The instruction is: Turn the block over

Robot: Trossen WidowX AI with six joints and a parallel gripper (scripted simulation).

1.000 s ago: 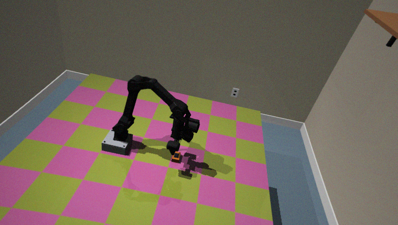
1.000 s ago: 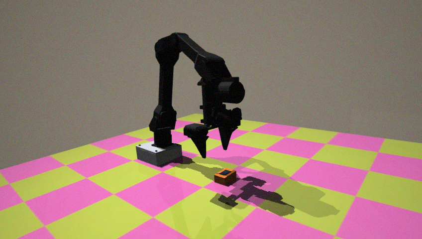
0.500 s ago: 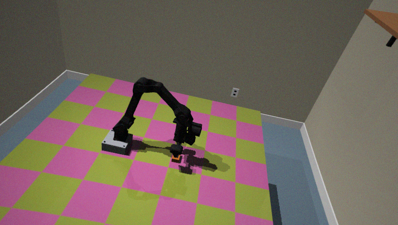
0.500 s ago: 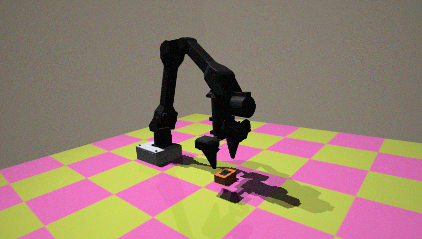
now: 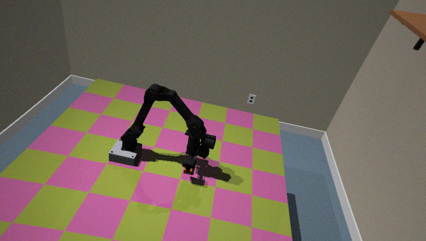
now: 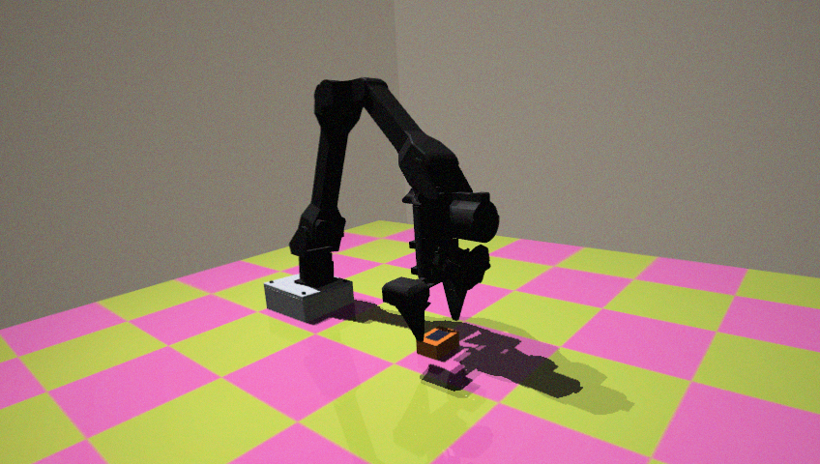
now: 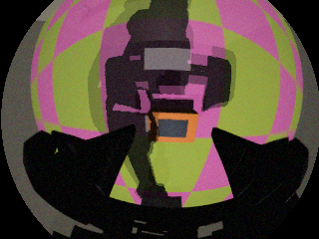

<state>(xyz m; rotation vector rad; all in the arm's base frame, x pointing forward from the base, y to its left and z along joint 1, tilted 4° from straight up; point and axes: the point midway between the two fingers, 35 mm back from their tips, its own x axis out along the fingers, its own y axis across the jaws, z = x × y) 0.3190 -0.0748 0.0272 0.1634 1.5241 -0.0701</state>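
Right now my gripper tip is 20 mm above the block.
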